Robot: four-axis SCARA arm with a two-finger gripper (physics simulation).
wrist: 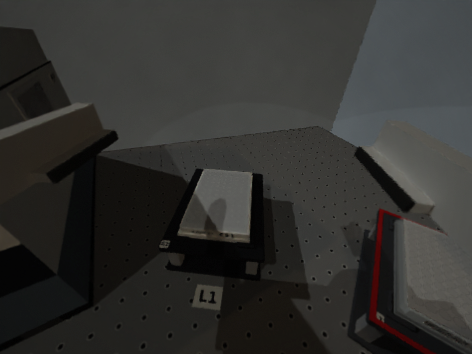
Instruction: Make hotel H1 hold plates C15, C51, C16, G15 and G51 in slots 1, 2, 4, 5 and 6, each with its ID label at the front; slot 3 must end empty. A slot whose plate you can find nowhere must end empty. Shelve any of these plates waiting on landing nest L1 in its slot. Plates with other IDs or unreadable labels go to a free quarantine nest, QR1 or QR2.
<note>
In view: a pale plate (pixel 220 208) and a black landing nest L1 (pixel 200 247).
</note>
